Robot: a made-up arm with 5 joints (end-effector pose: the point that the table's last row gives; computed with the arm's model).
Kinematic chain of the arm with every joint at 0, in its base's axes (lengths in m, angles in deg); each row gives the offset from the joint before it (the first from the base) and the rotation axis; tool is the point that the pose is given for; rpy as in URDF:
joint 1: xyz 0.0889 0 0.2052 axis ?
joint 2: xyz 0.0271 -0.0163 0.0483 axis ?
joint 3: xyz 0.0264 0 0.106 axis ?
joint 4: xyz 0.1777 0 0.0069 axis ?
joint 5: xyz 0.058 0.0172 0 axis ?
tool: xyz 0 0 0 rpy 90 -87.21 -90
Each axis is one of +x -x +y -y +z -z.
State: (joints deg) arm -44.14 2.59 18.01 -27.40 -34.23
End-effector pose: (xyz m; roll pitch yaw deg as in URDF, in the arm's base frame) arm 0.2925 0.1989 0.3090 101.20 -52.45 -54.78
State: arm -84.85 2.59 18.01 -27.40 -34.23
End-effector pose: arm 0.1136 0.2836 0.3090 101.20 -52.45 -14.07
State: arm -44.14 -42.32 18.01 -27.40 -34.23
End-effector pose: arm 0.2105 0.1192 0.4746 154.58 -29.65 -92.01
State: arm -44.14 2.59 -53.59 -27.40 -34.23
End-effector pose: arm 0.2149 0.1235 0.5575 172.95 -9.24 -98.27
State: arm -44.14 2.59 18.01 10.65 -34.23
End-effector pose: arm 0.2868 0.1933 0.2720 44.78 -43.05 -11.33
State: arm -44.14 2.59 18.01 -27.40 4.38
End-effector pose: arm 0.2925 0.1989 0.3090 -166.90 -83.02 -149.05
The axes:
joint 1: -z
joint 2: +y
joint 3: +y
joint 4: +y
joint 5: -x

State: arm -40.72 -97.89 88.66 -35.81 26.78
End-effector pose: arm 0.1897 0.0879 0.3415 -157.90 -40.21 -171.45
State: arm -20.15 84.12 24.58 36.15 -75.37
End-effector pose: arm 0.1237 0.0137 0.0342 -54.27 9.66 -62.97
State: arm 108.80 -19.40 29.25 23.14 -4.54
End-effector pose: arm 0.0119 -0.2291 0.3071 11.12 -56.30 -122.09
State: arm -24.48 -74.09 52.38 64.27 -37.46
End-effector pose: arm 0.2138 0.0579 0.3409 35.13 -34.21 -26.90
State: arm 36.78 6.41 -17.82 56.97 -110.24
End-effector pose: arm 0.3126 -0.1661 0.3564 42.07 15.90 -143.66
